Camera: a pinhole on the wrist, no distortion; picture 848 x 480 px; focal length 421.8 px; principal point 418.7 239.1 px. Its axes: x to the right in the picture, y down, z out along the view. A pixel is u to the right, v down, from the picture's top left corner.
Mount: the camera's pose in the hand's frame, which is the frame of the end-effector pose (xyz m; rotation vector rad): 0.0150 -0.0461 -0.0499 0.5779 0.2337 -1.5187
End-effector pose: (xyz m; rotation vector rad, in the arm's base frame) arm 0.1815 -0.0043 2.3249 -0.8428 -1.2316 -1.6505
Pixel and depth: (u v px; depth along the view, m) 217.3 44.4 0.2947
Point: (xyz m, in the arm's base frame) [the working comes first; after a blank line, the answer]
In the camera's frame: -0.1407 -0.1360 0.2947

0.1978 0.2804 2.2018
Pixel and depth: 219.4 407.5 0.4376
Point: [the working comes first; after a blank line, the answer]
In the camera's frame: -0.2068 0.1747 0.4376

0.0726 0.4259 2.4924
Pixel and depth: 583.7 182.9 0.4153
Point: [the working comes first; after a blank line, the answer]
In the camera's frame: 0.1625 -0.0553 0.4153

-0.1325 0.2713 2.1406
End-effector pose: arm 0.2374 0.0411 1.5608 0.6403 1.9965 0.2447
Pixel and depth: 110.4 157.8 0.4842
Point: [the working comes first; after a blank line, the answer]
In the camera's frame: -0.3539 -0.0933 0.4842

0.7649 -0.0897 1.4691
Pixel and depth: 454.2 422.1 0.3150
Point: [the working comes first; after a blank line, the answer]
In the camera's frame: 0.0265 0.1367 0.3150

0.3289 -0.1294 1.2833
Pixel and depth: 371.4 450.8 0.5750
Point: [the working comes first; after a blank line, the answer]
In the camera's frame: -0.0645 0.2886 0.5750

0.5329 -0.1572 1.0455
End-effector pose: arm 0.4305 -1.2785 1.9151 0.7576 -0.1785 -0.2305
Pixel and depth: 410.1 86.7 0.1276
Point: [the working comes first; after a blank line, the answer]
In the camera's frame: -0.0026 -0.0461 0.1276

0.3494 -1.3692 1.8734
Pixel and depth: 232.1 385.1 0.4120
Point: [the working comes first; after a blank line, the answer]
In the camera's frame: -0.1823 0.1426 0.4120

0.3709 -1.6375 2.1498
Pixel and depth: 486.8 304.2 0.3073
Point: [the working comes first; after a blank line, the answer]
In the camera's frame: 0.0496 0.0474 0.3073

0.3495 -1.5781 1.8856
